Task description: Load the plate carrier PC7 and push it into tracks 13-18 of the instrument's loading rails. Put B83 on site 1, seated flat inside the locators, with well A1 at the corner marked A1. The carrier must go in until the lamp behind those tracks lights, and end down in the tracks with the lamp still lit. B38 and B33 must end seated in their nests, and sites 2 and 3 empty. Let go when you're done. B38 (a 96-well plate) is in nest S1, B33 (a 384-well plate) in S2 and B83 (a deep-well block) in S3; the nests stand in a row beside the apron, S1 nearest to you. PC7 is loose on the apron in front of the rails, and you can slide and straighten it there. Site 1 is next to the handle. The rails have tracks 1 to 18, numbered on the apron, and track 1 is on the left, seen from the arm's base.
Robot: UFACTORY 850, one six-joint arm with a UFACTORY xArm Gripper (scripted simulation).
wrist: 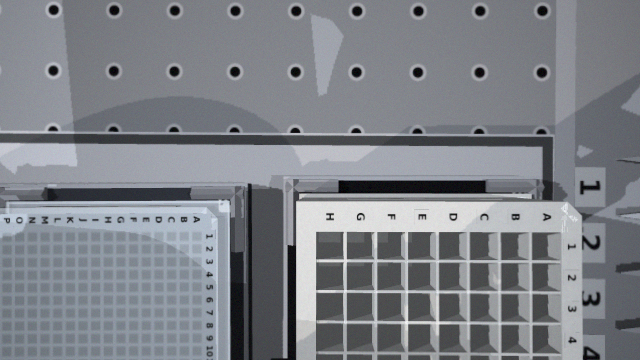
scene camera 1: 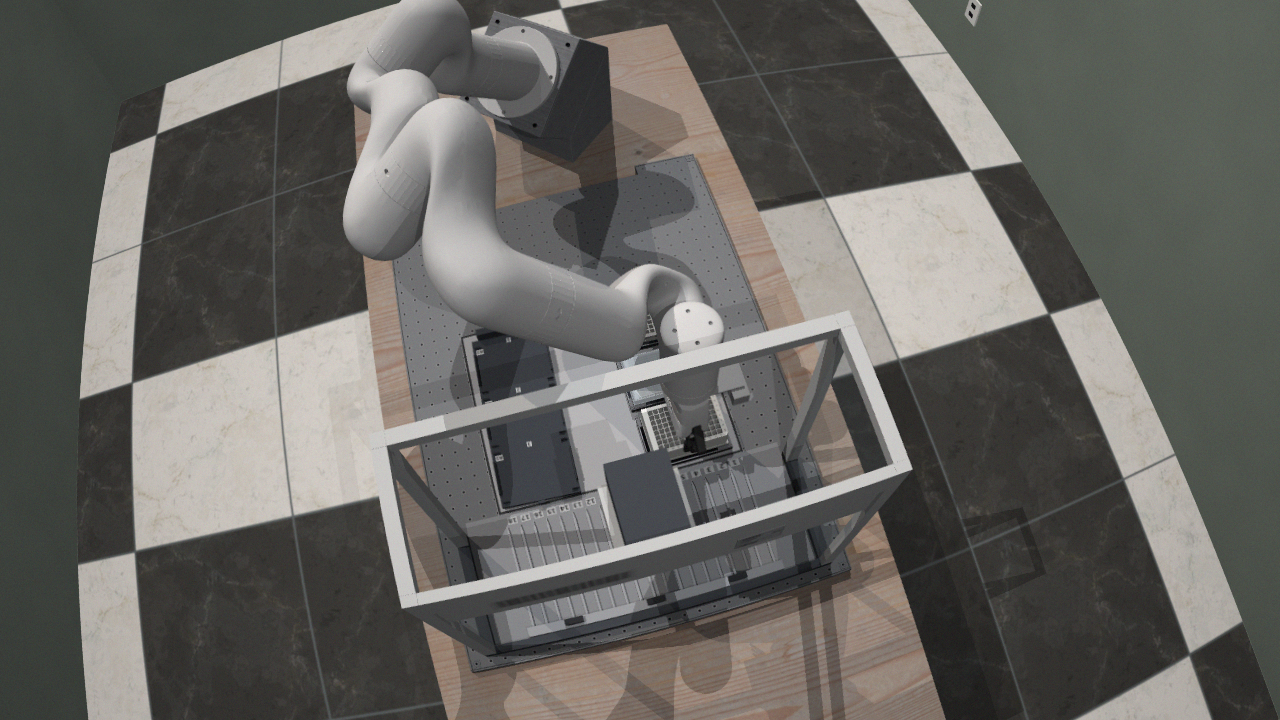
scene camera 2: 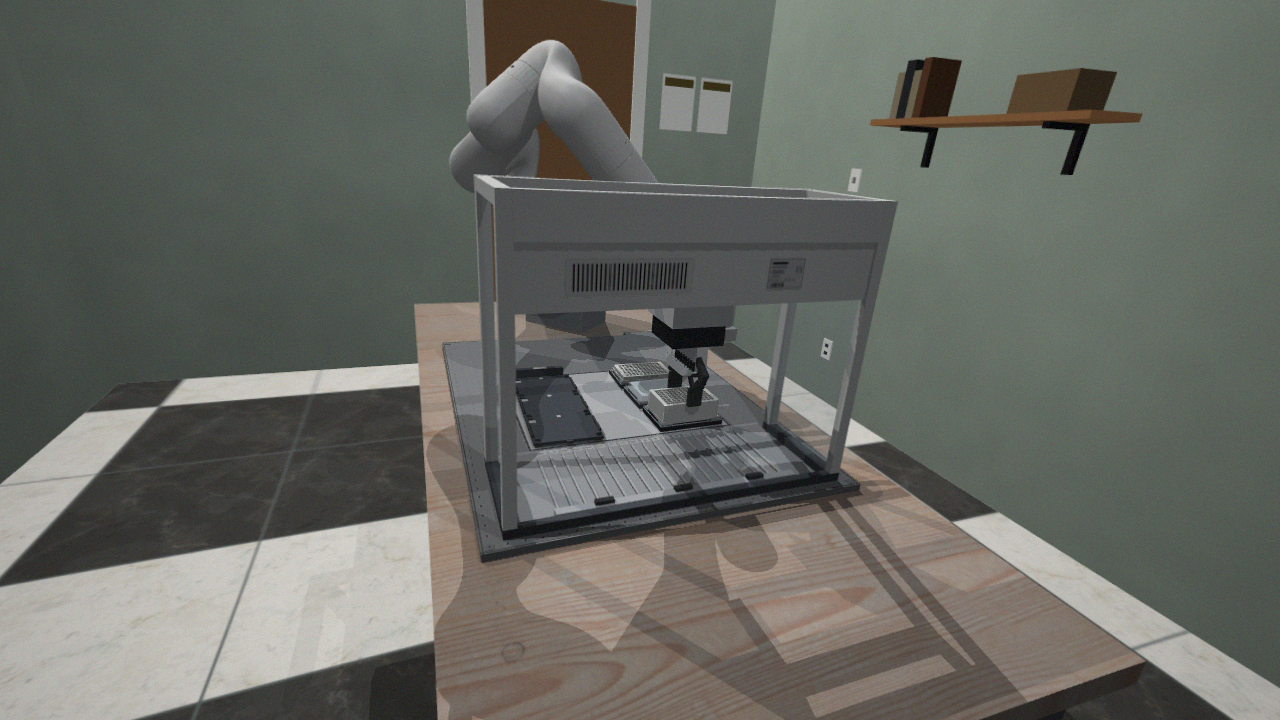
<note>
In view: a plate carrier PC7 (scene camera 1: 533, 462) and a frame bar (scene camera 1: 609, 384).
The wrist view does not show the plate carrier PC7: it is out of frame.
</note>
